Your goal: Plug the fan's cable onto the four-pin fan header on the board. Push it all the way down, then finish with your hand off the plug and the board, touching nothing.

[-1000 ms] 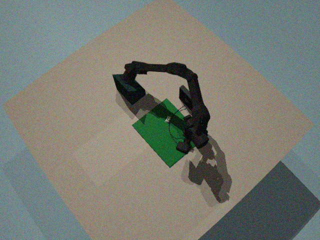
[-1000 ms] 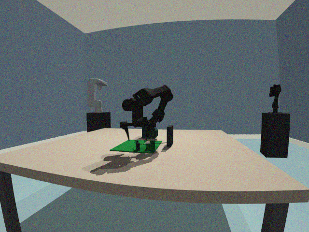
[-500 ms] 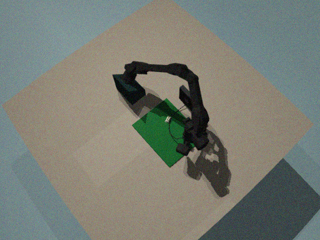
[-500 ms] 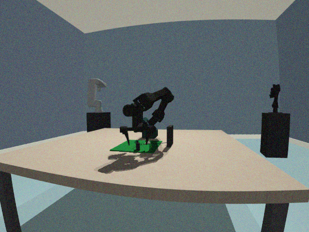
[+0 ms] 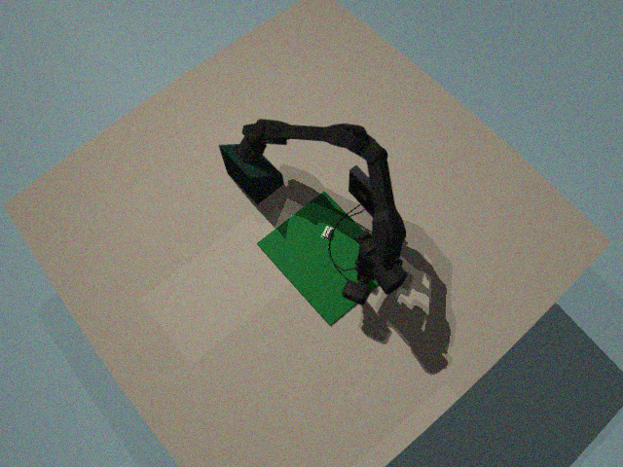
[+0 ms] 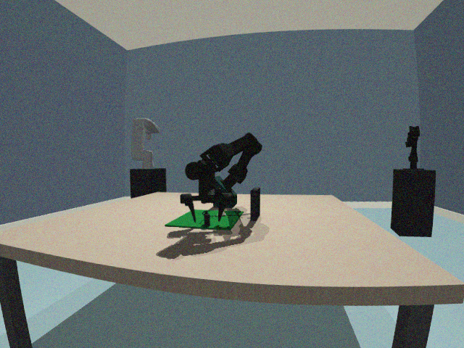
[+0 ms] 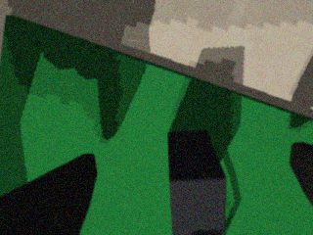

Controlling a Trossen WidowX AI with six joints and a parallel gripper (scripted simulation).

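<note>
The white four-pin fan header lies 17 cm behind my gripper tip, 1 cm to the right of it and 2 cm below it. The rest, counted from my gripper tip: dark fan plug 1 cm behind, 1 cm above; green board 12 cm behind, 5 cm to the right, 3 cm below; black fan 19 cm behind, 12 cm to the left, 4 cm above.
</note>
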